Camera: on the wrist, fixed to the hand. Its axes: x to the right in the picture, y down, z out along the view.
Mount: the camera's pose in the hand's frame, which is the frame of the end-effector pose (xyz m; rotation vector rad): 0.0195 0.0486 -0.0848 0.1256 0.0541 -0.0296
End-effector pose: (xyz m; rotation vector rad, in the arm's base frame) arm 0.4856 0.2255 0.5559 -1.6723 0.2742 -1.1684
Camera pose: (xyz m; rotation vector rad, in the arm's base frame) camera 0.4446 0.1397 0.5261 -1.5416 0.2061 -1.2292
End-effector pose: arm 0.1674 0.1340 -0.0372 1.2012 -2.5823 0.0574
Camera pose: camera 0.1397 0.1645 0.0535 1.2627 -2.5461 0.2458
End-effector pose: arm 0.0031 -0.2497 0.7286 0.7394 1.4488 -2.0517
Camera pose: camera 0.0339 -0.1854 0.6590 0.8343 1.3772 -2.1767
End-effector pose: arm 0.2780 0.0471 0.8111 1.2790 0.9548 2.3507
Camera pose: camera 0.1994 -0.0129 0.8238 1.2427 1.1467 2.3464
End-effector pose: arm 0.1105 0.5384 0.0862 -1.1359 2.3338 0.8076
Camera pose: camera 0.0502 0.4957 0.1531 -1.1487 2.3693 0.6176
